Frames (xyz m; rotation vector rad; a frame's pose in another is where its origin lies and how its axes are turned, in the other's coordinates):
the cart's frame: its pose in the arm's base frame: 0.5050 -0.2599 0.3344 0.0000 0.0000 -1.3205
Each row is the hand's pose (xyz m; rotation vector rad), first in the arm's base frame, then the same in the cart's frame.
Working: the arm's base frame: its pose in the cart's frame: -0.3769 -0.4249 -0.3344 0.0000 0.0000 1.3205

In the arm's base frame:
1: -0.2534 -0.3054 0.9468 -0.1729 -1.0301 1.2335
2: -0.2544 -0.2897 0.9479 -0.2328 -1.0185 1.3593
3: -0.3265 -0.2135 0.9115 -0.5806 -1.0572 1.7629
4: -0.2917 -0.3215 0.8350 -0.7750 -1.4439 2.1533
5: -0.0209 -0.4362 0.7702 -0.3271 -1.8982 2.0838
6: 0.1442 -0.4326 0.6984 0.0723 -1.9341 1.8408
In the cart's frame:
1: -0.1438 -0.7460 0.6124 0.6168 -1.1455 2.3933
2: -0.1592 -0.7431 0.6135 0.5586 -1.2005 2.5144
3: -0.2509 -0.7941 0.5771 -0.2353 1.4764 -2.6189
4: -0.1377 -0.7871 0.5006 -0.2611 1.5431 -1.9751
5: 0.0405 -0.5532 0.4358 -0.8271 1.5521 -1.7461
6: 0.0780 -0.3923 0.3640 -1.2474 1.4881 -1.8526

